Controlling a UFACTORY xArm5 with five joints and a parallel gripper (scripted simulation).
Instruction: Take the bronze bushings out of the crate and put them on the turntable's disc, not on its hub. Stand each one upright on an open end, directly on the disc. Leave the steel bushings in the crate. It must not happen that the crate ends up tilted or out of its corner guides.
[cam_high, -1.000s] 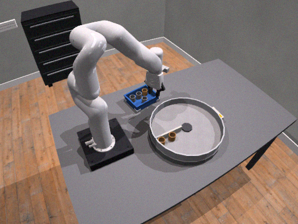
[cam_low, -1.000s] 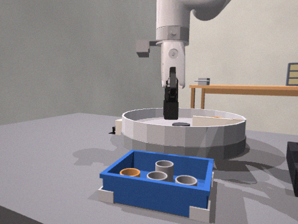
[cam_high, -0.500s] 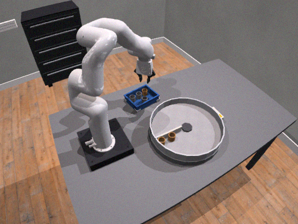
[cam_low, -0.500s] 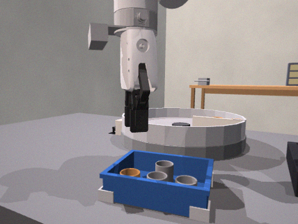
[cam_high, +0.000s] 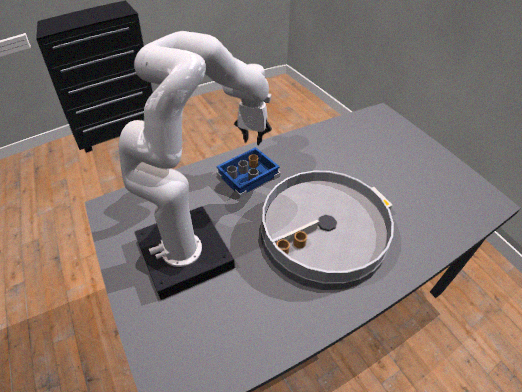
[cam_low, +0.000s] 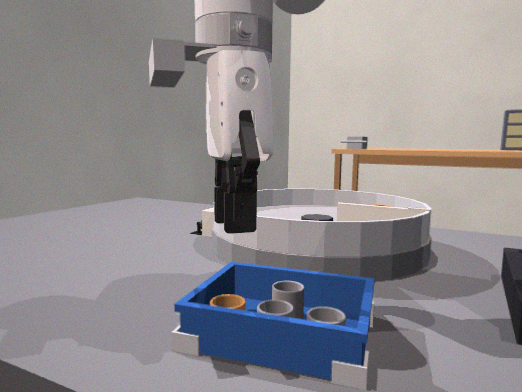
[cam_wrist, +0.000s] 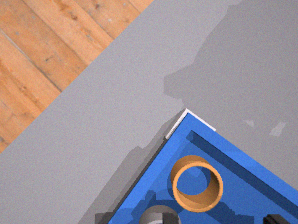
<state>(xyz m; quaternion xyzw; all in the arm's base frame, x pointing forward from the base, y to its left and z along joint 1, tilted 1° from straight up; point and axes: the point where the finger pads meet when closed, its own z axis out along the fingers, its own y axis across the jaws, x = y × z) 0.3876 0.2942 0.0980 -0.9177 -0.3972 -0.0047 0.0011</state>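
My gripper is now 4 cm past the blue crate, 4 cm to the left of it and 12 cm above it. The rest, counted from my hand: turntable disc (7 cm ahead, 41 cm to the right, 9 cm below).
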